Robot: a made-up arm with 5 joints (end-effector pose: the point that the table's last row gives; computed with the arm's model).
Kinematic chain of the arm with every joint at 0, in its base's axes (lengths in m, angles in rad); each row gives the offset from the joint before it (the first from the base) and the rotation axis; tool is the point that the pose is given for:
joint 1: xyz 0 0 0.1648 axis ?
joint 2: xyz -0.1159 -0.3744 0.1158 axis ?
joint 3: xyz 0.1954 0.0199 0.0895 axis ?
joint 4: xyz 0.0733 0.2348 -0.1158 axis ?
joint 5: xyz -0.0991 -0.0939 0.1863 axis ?
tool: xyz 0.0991 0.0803 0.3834
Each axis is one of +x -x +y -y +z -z.
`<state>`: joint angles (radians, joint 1 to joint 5).
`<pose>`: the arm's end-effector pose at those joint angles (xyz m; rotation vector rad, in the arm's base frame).
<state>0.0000 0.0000 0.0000 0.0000 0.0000</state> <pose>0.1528 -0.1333 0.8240 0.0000 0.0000 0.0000</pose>
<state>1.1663 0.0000 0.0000 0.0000 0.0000</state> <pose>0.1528 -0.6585 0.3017 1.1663 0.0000 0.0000</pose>
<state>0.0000 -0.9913 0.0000 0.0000 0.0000</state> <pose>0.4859 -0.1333 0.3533 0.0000 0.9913 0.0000</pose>
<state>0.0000 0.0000 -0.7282 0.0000 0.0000</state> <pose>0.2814 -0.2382 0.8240 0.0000 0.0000 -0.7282</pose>
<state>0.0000 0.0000 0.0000 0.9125 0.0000</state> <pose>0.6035 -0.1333 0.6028 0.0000 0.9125 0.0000</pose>
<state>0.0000 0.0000 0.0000 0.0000 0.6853</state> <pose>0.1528 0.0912 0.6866 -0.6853 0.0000 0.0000</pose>
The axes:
joint 1: +x
joint 2: -y
joint 3: +z
joint 4: +y
joint 5: -x

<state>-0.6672 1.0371 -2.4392 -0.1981 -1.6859</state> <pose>-0.2747 -0.0059 0.4537 1.4261 -2.6308 -0.4407</pose>
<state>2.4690 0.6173 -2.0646 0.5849 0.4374</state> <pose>-0.0474 0.2566 -0.8616 -1.9955 -2.0258 0.2635</pose>
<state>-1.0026 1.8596 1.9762 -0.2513 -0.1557</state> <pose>-0.6484 -0.2291 0.5910 -2.0724 -0.2629 2.3461</pose>
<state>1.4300 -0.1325 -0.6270 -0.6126 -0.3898</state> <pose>-0.0284 -0.5647 0.0949 1.4971 -0.1213 -0.8197</pose>
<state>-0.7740 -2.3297 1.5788 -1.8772 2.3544</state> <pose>0.0074 0.0484 0.4281 -1.5713 0.8460 -0.3258</pose>
